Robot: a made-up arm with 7 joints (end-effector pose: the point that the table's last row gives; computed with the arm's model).
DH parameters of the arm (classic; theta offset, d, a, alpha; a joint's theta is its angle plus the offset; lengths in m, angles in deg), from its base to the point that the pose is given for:
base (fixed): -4.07 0 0 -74.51
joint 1: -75.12 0.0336 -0.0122 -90
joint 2: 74 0 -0.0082 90
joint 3: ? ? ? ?
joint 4: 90 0.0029 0.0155 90
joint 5: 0 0.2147 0 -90
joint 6: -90 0 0.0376 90
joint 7: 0 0 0 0
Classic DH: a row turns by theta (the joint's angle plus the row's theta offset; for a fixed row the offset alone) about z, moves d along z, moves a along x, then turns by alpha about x.
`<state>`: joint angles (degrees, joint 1 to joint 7).
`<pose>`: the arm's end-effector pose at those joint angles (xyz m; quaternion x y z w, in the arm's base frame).
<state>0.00 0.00 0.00 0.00 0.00 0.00 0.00</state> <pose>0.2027 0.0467 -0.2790 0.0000 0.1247 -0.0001 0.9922</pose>
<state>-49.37 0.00 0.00 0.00 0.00 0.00 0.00</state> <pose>0.3446 -0.0304 -0.0377 -0.0144 -0.2850 -0.1143 0.9516</pose>
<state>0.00 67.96 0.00 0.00 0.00 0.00 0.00</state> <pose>0.2389 0.2416 -0.1372 0.5546 0.1034 -0.0698 0.8228</pose>
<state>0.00 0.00 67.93 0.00 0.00 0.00 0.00</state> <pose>0.0396 0.2909 -0.2373 0.0697 0.1034 0.5542 0.8230</pose>
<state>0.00 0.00 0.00 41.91 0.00 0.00 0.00</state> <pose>0.0894 0.0467 -0.4199 0.0000 0.4713 -0.0001 0.8820</pose>
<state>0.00 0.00 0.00 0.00 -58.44 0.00 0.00</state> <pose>0.2027 0.0467 -0.2790 -0.4843 0.1089 0.0608 0.8659</pose>
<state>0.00 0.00 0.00 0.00 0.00 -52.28 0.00</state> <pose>0.1959 0.0467 -0.2466 0.0000 -0.3252 -0.0001 0.9457</pose>
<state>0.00 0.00 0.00 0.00 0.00 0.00 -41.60</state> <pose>0.2027 0.0467 -0.2790 -0.0443 0.1166 -0.3524 0.9275</pose>
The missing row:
joint 3: 90 -0.2022 0.0131 -90
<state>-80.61 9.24 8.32 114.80 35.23 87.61 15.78</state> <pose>0.3106 0.0546 -0.2606 0.4684 0.8076 0.1626 0.3193</pose>
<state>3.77 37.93 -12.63 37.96 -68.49 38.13 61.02</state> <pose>0.0686 0.2262 -0.3663 0.1274 0.7055 0.4851 0.5007</pose>
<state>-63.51 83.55 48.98 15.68 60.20 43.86 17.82</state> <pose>0.0658 0.3277 0.2428 0.2869 -0.0934 0.9019 0.3091</pose>
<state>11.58 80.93 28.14 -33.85 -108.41 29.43 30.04</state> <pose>0.2147 0.1346 -0.0080 -0.0725 0.2649 -0.0314 0.9610</pose>
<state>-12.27 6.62 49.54 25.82 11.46 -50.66 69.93</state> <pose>0.1559 0.2412 -0.2823 0.0781 -0.2578 0.7769 0.5691</pose>
